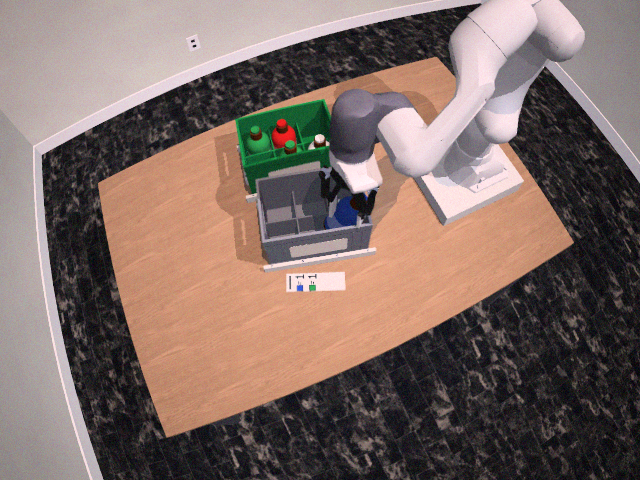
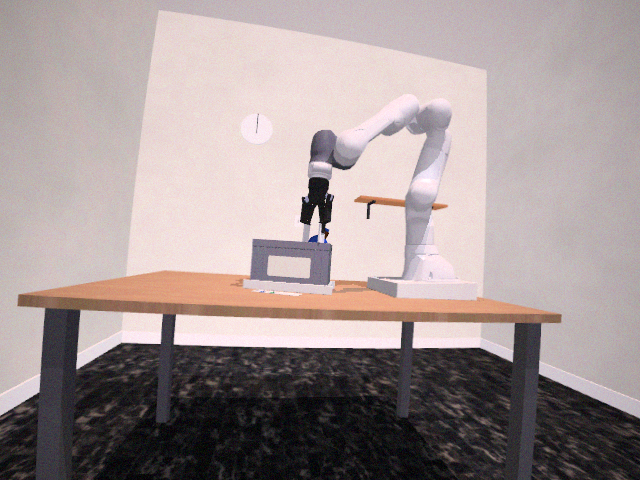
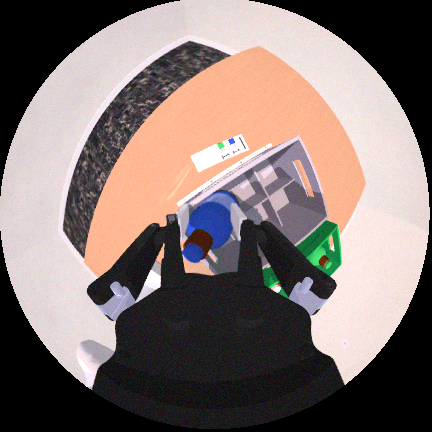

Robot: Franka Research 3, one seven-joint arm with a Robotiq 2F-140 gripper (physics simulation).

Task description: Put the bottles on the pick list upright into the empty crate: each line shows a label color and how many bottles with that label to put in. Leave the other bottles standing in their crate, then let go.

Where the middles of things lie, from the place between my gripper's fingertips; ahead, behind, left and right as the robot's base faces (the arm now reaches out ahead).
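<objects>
Relative to the blue bottle [image 1: 346, 211], my gripper is 1 cm past it, 2 cm above it and 2 cm to the left of it. Measured from my hand, the pick list [image 1: 330, 281] is 8 cm to the left, 10 cm ahead and 17 cm below; the white strip [image 2: 250, 284] is 3 cm to the left, 8 cm ahead and 16 cm below.
</objects>
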